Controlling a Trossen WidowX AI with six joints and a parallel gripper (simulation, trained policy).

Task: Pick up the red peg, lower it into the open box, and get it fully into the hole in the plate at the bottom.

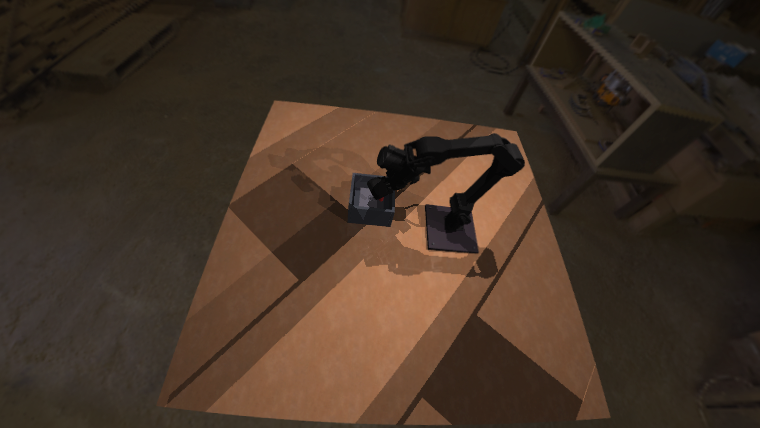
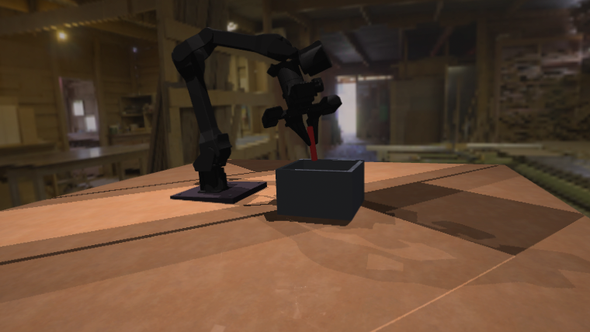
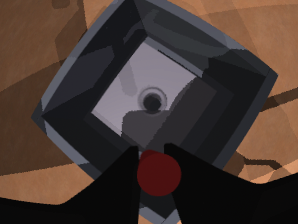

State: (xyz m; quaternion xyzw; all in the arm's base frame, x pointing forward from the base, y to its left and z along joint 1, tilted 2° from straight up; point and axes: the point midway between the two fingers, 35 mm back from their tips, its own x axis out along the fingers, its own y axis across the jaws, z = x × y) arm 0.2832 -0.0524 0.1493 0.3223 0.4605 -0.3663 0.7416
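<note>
Now: the red peg right at my gripper tip. The rest, counted from my gripper tip: dark grey box: 110 mm below, 30 mm to the right, 20 mm ahead; plate: 90 mm below, 30 mm to the right, 20 mm ahead.
</note>
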